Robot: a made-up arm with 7 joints. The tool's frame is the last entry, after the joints. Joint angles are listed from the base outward.
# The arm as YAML. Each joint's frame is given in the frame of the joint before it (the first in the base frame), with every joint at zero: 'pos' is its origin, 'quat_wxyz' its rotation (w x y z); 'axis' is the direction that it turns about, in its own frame. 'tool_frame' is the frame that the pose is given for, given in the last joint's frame.
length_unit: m
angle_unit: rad
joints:
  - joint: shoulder
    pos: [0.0, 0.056, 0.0]
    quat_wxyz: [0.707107, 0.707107, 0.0, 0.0]
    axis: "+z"
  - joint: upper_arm
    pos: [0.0, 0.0, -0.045]
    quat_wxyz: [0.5, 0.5, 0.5, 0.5]
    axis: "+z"
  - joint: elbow
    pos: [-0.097, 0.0, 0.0]
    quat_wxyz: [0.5, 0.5, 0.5, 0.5]
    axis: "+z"
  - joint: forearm
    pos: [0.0, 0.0, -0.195]
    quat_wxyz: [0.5, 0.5, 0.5, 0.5]
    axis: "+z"
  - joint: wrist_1
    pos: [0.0, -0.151, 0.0]
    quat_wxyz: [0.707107, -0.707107, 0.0, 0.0]
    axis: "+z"
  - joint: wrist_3
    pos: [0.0, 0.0, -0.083]
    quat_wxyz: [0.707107, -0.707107, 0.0, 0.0]
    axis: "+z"
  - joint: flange
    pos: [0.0, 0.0, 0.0]
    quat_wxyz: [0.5, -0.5, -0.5, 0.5]
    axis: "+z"
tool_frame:
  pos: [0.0, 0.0, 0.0]
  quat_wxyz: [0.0, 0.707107, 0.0, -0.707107]
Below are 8 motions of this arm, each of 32 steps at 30 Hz.
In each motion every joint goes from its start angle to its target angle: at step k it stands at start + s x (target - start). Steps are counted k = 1, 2, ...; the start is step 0. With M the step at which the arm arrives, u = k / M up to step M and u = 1 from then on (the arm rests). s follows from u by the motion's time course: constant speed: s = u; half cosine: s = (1 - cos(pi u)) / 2; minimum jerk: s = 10 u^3 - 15 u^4 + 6 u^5.
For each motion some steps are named. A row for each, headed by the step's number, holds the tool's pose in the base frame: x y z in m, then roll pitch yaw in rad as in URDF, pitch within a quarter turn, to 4 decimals.
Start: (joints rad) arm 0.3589 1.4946 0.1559 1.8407 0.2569 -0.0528 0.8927
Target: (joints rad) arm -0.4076 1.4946 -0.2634 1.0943 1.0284 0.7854 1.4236
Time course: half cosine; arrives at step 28
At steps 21, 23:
21: 0.1836 0.4726 -0.1315 -0.6649 -0.2099 -0.1973
23: 0.1687 0.4834 -0.1447 -0.7335 -0.1001 -0.0873

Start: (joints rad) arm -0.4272 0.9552 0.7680 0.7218 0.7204 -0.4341 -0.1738
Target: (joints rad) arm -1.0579 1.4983 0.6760 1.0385 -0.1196 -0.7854 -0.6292
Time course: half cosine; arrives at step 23
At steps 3, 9, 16, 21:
3: 0.0273 0.5478 -0.2026 2.2423 -1.1728 -1.0528
9: 0.0521 0.5583 -0.1440 2.1381 -0.7218 -1.1449
16: 0.1234 0.5406 -0.0927 1.9164 -0.1812 -1.5210
21: 0.1577 0.5219 -0.0896 1.7701 -0.0580 -1.7533

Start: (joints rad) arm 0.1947 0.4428 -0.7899 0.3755 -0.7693 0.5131 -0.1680
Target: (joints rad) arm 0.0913 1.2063 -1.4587 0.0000 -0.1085 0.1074 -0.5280
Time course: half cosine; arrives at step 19
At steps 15, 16, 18, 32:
15: 0.0256 0.5717 -0.2332 0.8138 1.2207 -1.2698
16: 0.0217 0.5812 -0.2136 0.8408 1.2534 -1.2533
18: 0.0176 0.5912 -0.1898 0.8796 1.2921 -1.2283
32: 0.0171 0.5924 -0.1867 0.8852 1.2971 -1.2245

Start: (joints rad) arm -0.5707 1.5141 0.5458 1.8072 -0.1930 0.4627 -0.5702
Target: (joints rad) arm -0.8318 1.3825 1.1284 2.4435 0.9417 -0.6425 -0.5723
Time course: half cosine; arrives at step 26
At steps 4, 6, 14, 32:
4: 0.2171 0.3374 -0.0139 2.1768 0.0658 -1.4073
6: 0.2131 0.3290 -0.0100 2.1711 -0.0127 -1.5208
14: 0.1771 0.2802 0.0132 2.4078 -0.3967 -2.3211
32: 0.1265 0.2372 0.0281 2.9032 -0.3964 3.0557

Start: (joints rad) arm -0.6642 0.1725 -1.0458 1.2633 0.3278 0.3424 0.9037
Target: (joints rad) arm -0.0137 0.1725 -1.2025 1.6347 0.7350 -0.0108 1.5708
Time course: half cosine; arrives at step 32
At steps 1, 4, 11, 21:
1: -0.1521 -0.0270 -0.3765 -1.6119 -0.1913 -0.5111
4: -0.1422 -0.0289 -0.3774 -1.6421 -0.2235 -0.4909
11: -0.0813 -0.0402 -0.3767 -1.8619 -0.4220 -0.3596
21: 0.0302 -0.0588 -0.3439 -2.5060 -0.7658 -0.0108

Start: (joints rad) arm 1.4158 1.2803 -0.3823 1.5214 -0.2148 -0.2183 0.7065
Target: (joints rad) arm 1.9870 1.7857 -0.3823 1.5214 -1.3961 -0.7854 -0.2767
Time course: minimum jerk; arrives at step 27
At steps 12, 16, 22, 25, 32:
12: 0.0983 0.3955 0.2245 2.5038 0.5872 -1.1282
16: 0.0218 0.4084 0.2276 2.9202 0.6902 -0.6195
22: -0.0564 0.4156 0.2112 -3.0693 0.7240 -0.1602
25: -0.0680 0.4161 0.2070 -3.0407 0.7286 -0.1014
32: -0.0690 0.4162 0.2066 -3.0385 0.7290 -0.0966

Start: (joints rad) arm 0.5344 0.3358 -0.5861 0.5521 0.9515 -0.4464 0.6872
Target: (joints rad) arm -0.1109 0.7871 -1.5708 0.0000 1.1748 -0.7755 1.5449
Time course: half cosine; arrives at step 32
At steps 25, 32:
25: -0.0134 0.4430 -0.3991 -0.7705 -0.3709 -0.6982
32: -0.0411 0.4736 -0.3690 -0.8728 -0.2263 -0.7872

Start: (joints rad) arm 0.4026 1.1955 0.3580 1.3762 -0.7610 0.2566 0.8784
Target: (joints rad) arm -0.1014 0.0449 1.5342 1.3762 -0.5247 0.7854 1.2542
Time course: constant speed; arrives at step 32
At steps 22, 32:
22: 0.1029 0.4278 -0.2216 0.0280 -0.8088 0.3102
32: -0.0247 0.3453 -0.3258 -0.5415 -0.4754 1.0631

